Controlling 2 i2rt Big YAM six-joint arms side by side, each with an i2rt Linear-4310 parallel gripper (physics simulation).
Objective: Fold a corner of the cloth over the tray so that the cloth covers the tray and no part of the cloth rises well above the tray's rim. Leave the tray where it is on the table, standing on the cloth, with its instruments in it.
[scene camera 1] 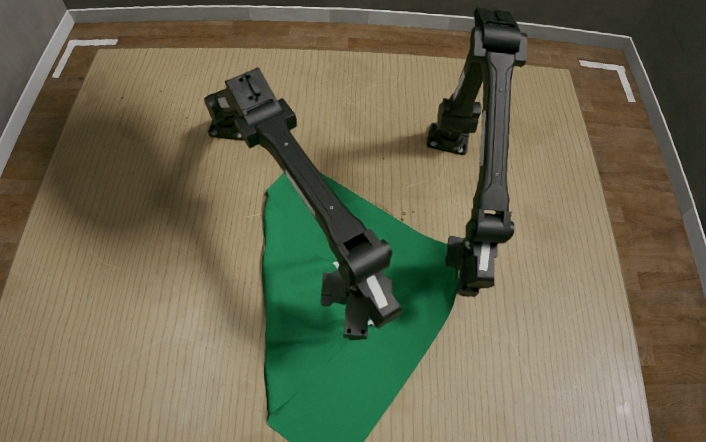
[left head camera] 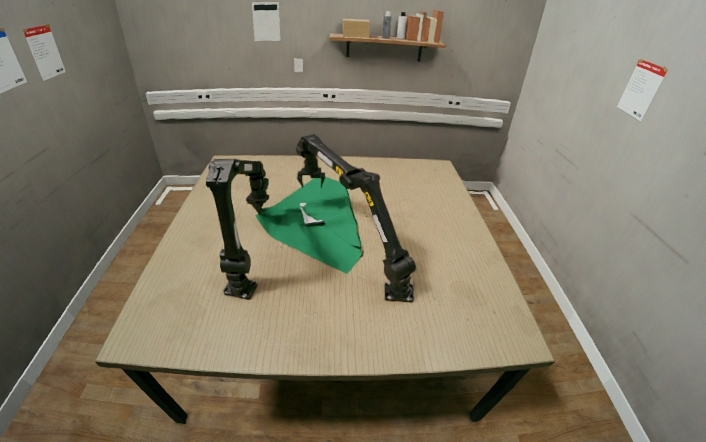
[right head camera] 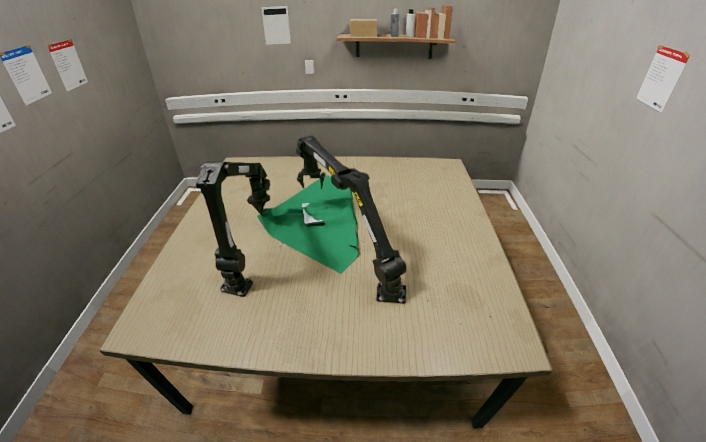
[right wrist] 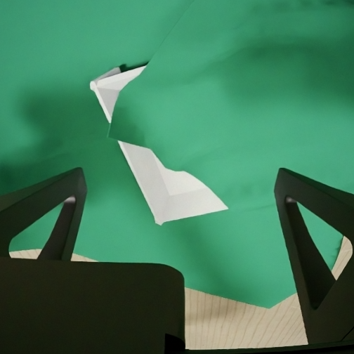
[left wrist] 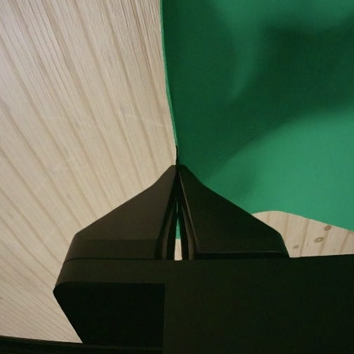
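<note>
The green cloth point(left head camera: 333, 242) point(right head camera: 330, 242) point(scene camera 1: 296, 312) point(left wrist: 300, 155) point(right wrist: 260, 125) lies on the table, with a flap folded over much of the tray. White parts of the tray point(left head camera: 308, 217) point(right head camera: 310, 218) point(right wrist: 149, 175) show at the flap's tip and along its edges, on the tray's left side in the head views. The instruments do not show. My left gripper point(left head camera: 258, 210) point(right head camera: 261, 212) point(left wrist: 177, 175) is shut on the cloth at its left corner in the head views. My right gripper point(left head camera: 312, 185) point(right head camera: 312, 186) point(right wrist: 180, 178) is open and empty above the cloth, by the tray.
The wooden table point(left head camera: 442, 333) point(right head camera: 442, 333) point(scene camera 1: 130, 312) carries both arm bases near the middle. The right arm reaches over the cloth in scene camera 1. A wall shelf point(left head camera: 386, 41) point(right head camera: 395, 39) with books and bottles is behind the table.
</note>
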